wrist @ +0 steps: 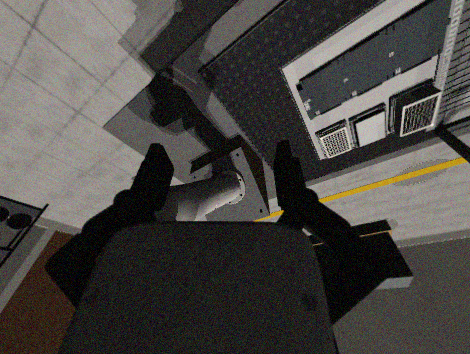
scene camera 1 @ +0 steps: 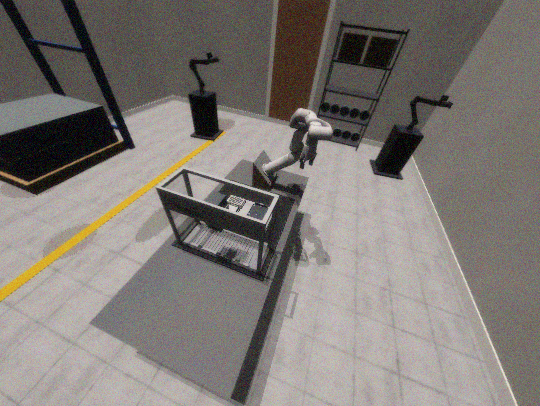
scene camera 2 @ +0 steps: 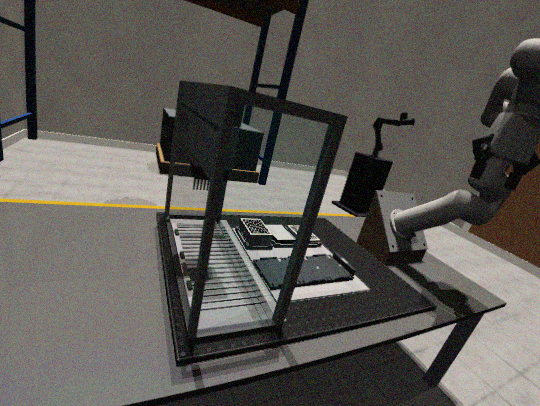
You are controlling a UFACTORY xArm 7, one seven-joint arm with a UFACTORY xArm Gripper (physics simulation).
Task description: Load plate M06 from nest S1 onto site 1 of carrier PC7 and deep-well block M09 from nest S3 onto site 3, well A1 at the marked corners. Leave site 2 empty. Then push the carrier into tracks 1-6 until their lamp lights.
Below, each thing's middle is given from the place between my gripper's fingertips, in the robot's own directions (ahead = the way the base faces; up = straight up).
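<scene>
My hand is far to the left of the dark carrier plate (scene camera 2: 320, 268), a good way short of it and far above it. Pale plate (wrist: 370, 128): 51 cm to the right of my hand, 18 cm ahead of it and 40 cm below it.
</scene>
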